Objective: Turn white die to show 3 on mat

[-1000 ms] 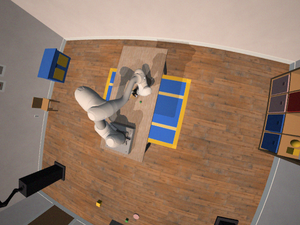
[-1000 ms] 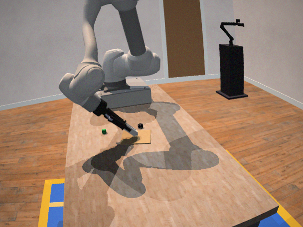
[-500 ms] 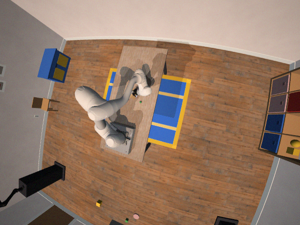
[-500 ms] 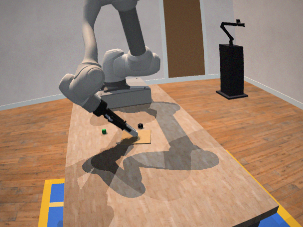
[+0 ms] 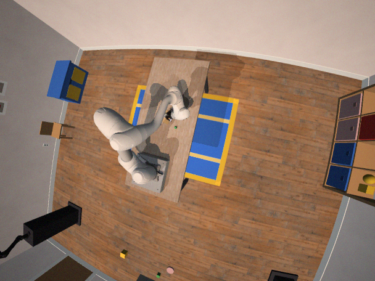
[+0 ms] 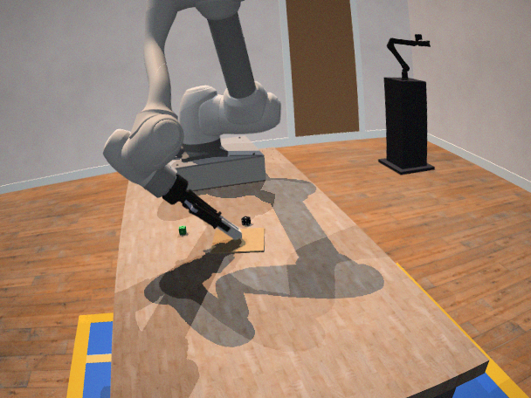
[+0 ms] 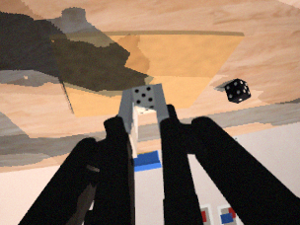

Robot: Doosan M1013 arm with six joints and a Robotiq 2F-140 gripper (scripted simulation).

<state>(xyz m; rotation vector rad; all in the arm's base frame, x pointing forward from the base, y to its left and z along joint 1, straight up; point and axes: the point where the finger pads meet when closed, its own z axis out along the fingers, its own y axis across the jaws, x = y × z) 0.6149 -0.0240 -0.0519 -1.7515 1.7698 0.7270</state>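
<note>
Now: the white die 2 cm to the left of my hand and 2 cm below it. Round my hand: black die: 10 cm behind, 7 cm to the left, 3 cm below; tan mat: 2 cm to the left, 4 cm below; green die: 11 cm behind, 12 cm to the right, 3 cm below.
</note>
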